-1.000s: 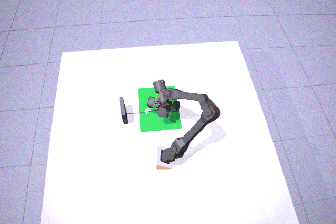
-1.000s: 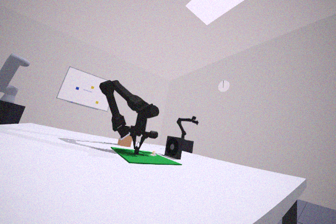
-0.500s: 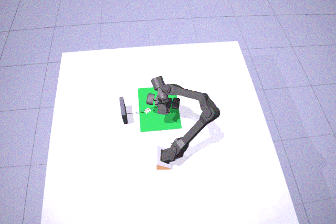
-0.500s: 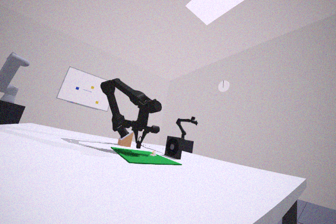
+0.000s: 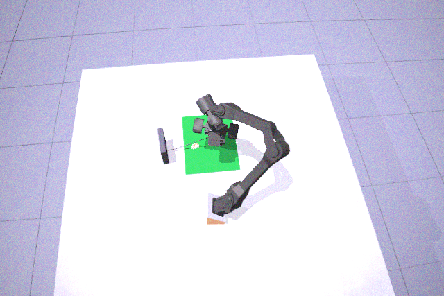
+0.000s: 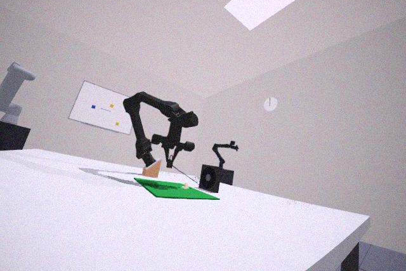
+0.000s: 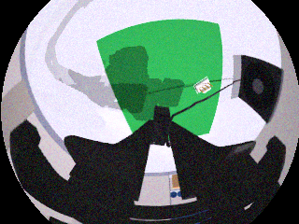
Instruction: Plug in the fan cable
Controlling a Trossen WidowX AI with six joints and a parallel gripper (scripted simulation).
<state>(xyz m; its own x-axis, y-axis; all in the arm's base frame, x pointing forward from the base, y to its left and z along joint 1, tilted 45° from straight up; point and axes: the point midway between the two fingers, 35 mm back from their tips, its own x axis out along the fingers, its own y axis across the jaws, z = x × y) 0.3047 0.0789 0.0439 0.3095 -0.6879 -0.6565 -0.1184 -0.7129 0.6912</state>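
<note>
Now: the green board 110 mm below my gripper tip, 30 mm to the left of it and 10 mm ahead of it. Also, from my gripper tip: black fan (220 mm to the left, 50 mm behind, 40 mm below); then four-pin header (100 mm to the left, 100 mm below, 20 mm behind); then dark plug (10 mm ahead).
</note>
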